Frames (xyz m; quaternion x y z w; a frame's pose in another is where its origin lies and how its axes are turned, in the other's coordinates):
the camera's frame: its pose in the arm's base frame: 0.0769 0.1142 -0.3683 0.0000 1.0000 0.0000 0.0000
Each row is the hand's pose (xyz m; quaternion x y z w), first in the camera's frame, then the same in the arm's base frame.
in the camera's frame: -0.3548 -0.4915 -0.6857 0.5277 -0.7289 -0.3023 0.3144
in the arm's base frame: 0.4317 -0.3773 0.3174 -0.3023 0.3144 -0.5277 0.7289
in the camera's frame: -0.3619 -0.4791 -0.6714 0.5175 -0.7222 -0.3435 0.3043
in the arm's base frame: 0.4388 -0.3649 0.3031 -0.3435 0.3043 -0.5175 0.7222
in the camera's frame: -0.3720 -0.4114 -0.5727 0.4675 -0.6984 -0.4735 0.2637
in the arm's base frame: 0.4489 -0.2972 0.2044 -0.4735 0.2637 -0.4675 0.6984
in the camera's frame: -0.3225 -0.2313 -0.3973 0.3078 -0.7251 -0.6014 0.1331
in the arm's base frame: 0.3994 -0.1171 0.0290 -0.6014 0.1331 -0.3078 0.7251
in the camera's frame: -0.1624 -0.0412 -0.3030 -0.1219 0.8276 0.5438 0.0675
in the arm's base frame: 0.2393 0.0730 -0.0653 -0.5438 -0.0675 -0.1219 0.8276
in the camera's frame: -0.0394 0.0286 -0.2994 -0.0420 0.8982 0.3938 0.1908
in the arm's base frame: 0.1163 0.1428 -0.0689 -0.3938 -0.1908 -0.0420 0.8982
